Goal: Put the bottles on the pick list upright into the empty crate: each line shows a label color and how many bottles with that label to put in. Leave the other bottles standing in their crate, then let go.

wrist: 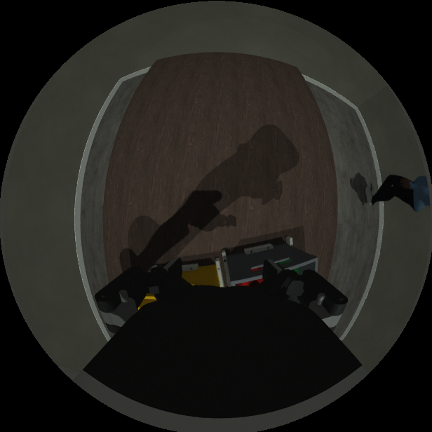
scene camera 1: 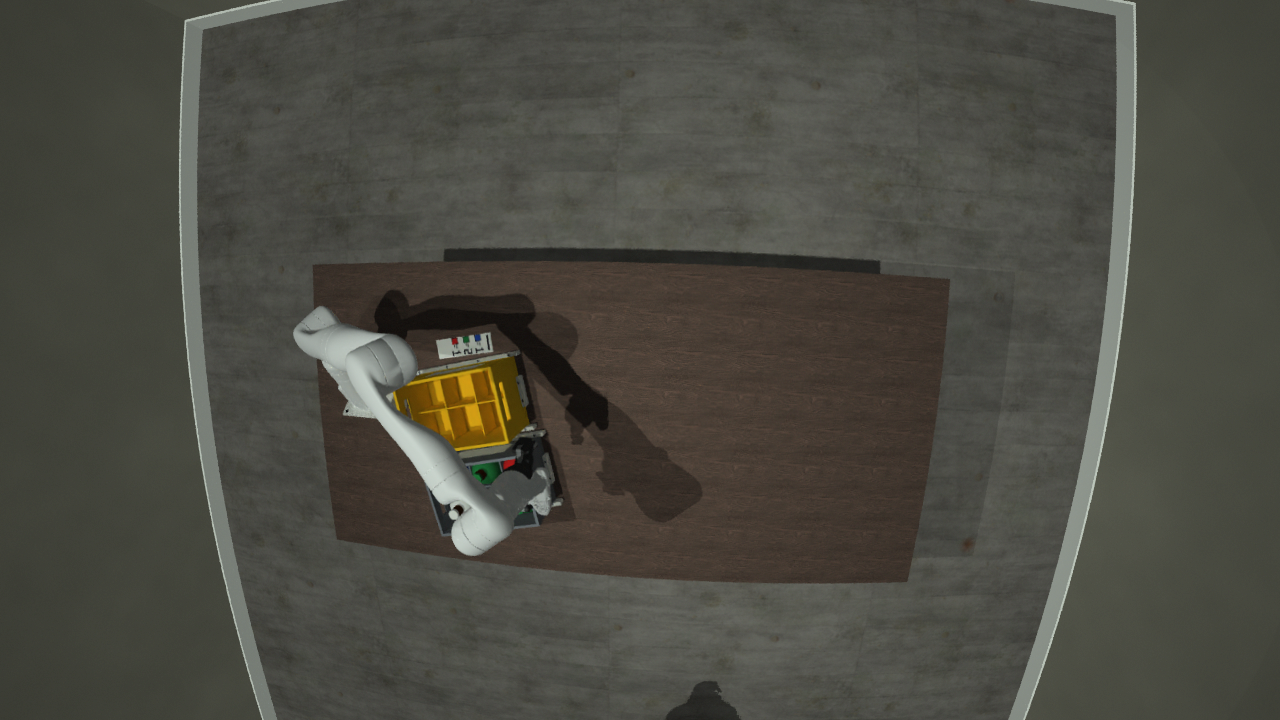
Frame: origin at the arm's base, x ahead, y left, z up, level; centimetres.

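Where they show: gripper, fingertip midpoint: (scene camera 1: 534, 464).
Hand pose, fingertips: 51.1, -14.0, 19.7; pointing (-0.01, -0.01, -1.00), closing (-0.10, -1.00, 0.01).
Note:
After its pixels a point has its place, as x, y, z.
The yellow crate (scene camera 1: 510, 407) @(41.5, -4.9, 2.8) (wrist: 202, 276) has empty compartments where its inside shows. The grey crate (scene camera 1: 435, 516) @(18.7, -30.7, 9.5) (wrist: 295, 252) beside it holds a red bottle (scene camera 1: 508, 464) @(39.3, -19.0, 4.5) (wrist: 250, 283), a green bottle (scene camera 1: 484, 471) @(32.8, -20.4, 5.2), another green bottle (scene camera 1: 526, 511) (wrist: 306, 271) partly hidden, and a white bottle (scene camera 1: 455, 512) @(24.0, -30.1, 8.3). The arm hides the rest of the grey crate; a blue bottle does not show. The pick list (scene camera 1: 463, 345) @(26.7, 10.4, -7.8) shows red 1, green 2, blue 1. My gripper (scene camera 1: 526, 452) @(51.1, -14.0, 19.7) (wrist: 222, 268) is open and empty, above the grey crate's edge by the red bottle.
Both crates stand at the left end of the brown table (scene camera 1: 733, 402) @(95.8, -10.6, -8.0) (wrist: 220, 100). The white arm (scene camera 1: 416, 447) @(43.1, 0.6, 52.4) reaches over the yellow crate's left side and the grey crate. A person (wrist: 420, 193) stands beyond the table at the right of the wrist view.

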